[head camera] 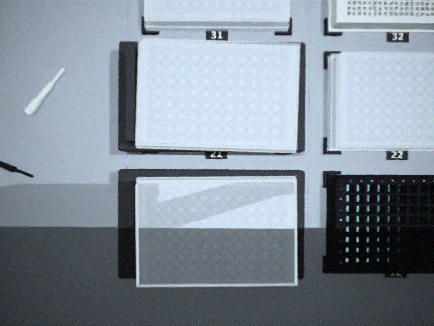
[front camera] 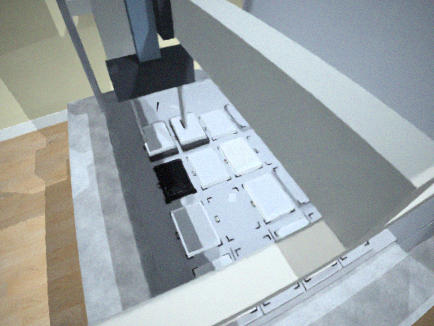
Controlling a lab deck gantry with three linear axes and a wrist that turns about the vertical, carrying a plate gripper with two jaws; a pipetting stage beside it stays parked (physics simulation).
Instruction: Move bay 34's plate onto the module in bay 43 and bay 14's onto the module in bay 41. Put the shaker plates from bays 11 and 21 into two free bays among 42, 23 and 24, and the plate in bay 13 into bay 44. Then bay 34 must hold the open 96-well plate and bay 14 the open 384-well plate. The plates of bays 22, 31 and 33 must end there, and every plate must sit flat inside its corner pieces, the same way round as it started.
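Seen in the pictures: gripper, fingertip midpoint: (front camera: 164,131); robot's base, link origin: (head camera: 145,268).
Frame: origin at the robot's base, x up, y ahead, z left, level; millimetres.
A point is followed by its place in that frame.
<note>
The lidded plates of bay 11 (front camera: 160,137) {x 37, y 78, z 52 mm} (head camera: 216,250) {x 37, y 65, z 29 mm} and bay 21 (front camera: 189,129) {x 37, y 83, z 148 mm} (head camera: 217,95) {x 37, y 65, z 147 mm} rest on dark shakers. The bay 31 plate (front camera: 218,122) {x 14, y 68, z 259 mm} (head camera: 216,12) {x 14, y 64, z 223 mm} and bay 22 plate (front camera: 209,167) {x 14, y 238, z 151 mm} (head camera: 385,100) {x 14, y 208, z 150 mm} lie in their bays. The bay 13 plate (front camera: 195,230) {x 14, y 404, z 40 mm} and bay 33 plate (front camera: 270,195) {x 15, y 396, z 261 mm} are in place; the plate at bay 34 (front camera: 292,226) {x 29, y 502, z 255 mm} shows partly. A pale slab (front camera: 293,186) {x 19, y 401, z 333 mm} lies behind bay 33. The gripper's jaws are hidden in the front view, where the wrist's dark block (front camera: 150,72) {x 340, y 224, z 44 mm} hangs high beyond bay 11, and do not show in the head view.
A black plate (front camera: 175,180) {x 12, y 239, z 45 mm} (head camera: 382,225) {x 14, y 206, z 43 mm} is in bay 12 and a pale plate (front camera: 240,155) {x 15, y 235, z 256 mm} (head camera: 390,12) {x 14, y 212, z 225 mm} in bay 32. A small white piece (front camera: 232,196) {x 1, y 348, z 171 mm} lies in bay 23. A white tip (head camera: 45,92) {x 5, y -88, z 157 mm} lies beside bay 21. A large grey beam (front camera: 300,120) hides the right side.
</note>
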